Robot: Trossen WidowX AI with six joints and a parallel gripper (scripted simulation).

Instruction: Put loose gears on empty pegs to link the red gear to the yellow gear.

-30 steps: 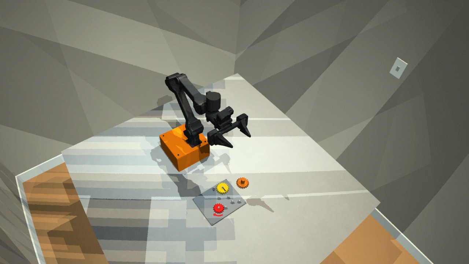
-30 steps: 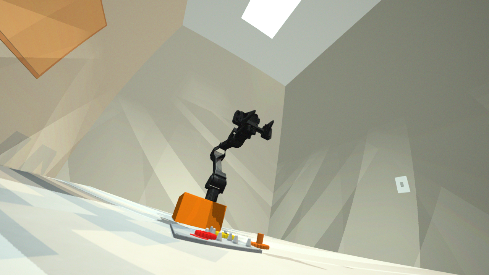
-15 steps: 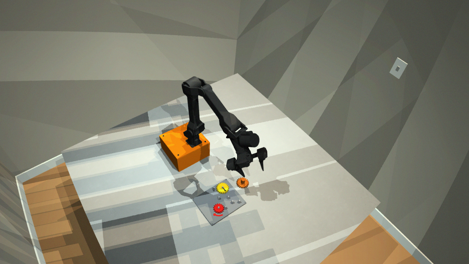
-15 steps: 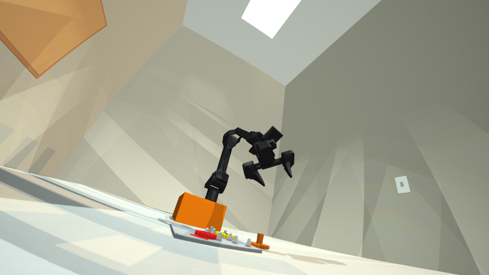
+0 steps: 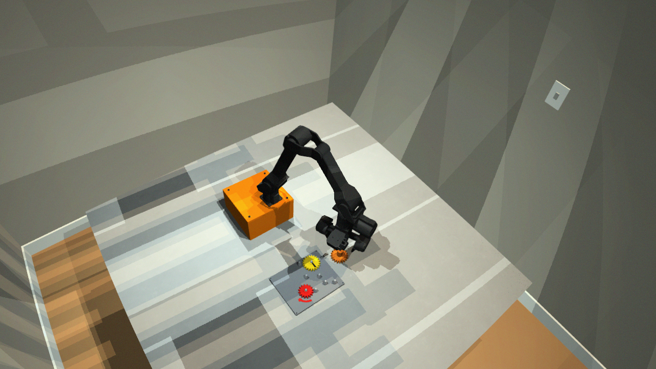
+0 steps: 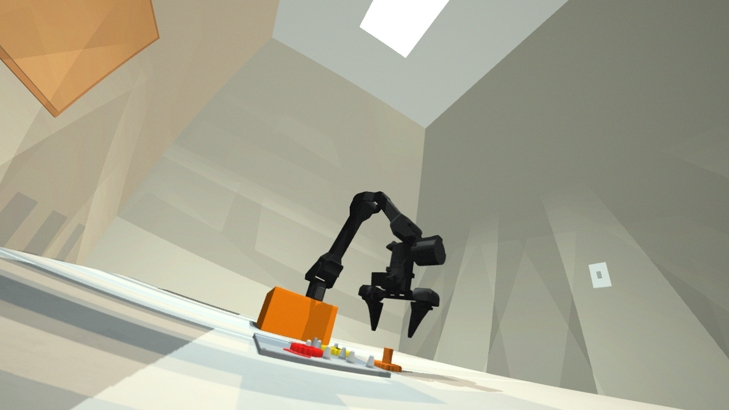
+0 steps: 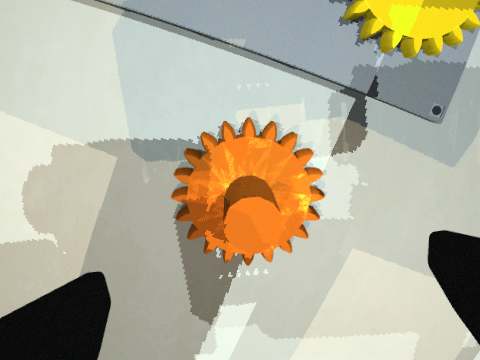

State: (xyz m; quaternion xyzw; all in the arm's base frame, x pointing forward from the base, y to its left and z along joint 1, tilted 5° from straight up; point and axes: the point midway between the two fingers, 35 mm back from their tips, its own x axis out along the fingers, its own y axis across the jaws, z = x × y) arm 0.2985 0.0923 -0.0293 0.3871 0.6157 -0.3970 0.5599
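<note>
The orange gear is 50 mm below my gripper tip. The rest, counted from my gripper tip: red gear (40 mm ahead, 190 mm to the right, 50 mm below); then grey board (10 mm ahead, 160 mm to the right, 70 mm below); then yellow gear (30 mm behind, 110 mm to the right, 50 mm below).
</note>
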